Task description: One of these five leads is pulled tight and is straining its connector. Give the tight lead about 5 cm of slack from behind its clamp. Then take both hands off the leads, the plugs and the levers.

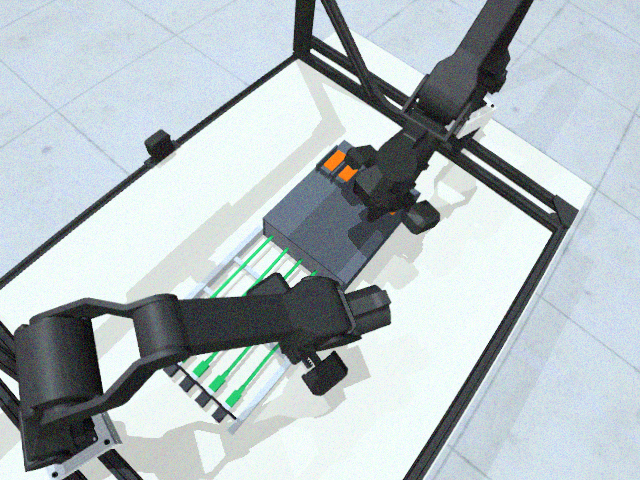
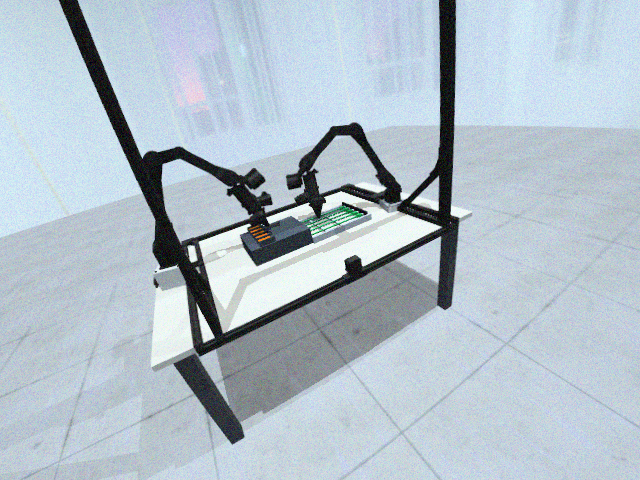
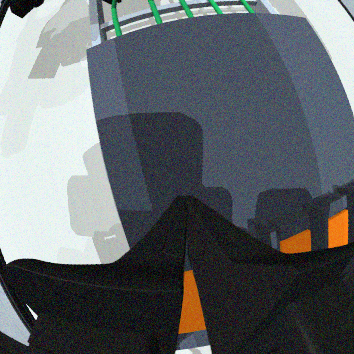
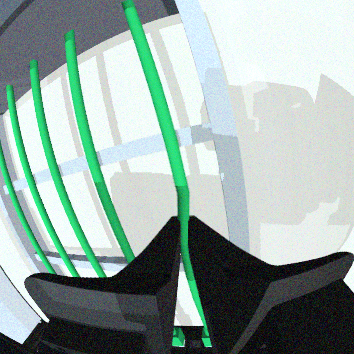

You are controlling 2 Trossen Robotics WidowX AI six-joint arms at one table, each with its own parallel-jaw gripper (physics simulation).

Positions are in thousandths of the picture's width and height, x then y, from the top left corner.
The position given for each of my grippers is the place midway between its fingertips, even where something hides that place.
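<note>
From image 1, a rail (image 1: 355, 547), my left gripper (image 1: 579, 461), my right gripper (image 1: 449, 699). From image 3, my left gripper (image 3: 518, 575). From image 4, my right gripper (image 4: 516, 629), the rail (image 4: 600, 233).
</note>
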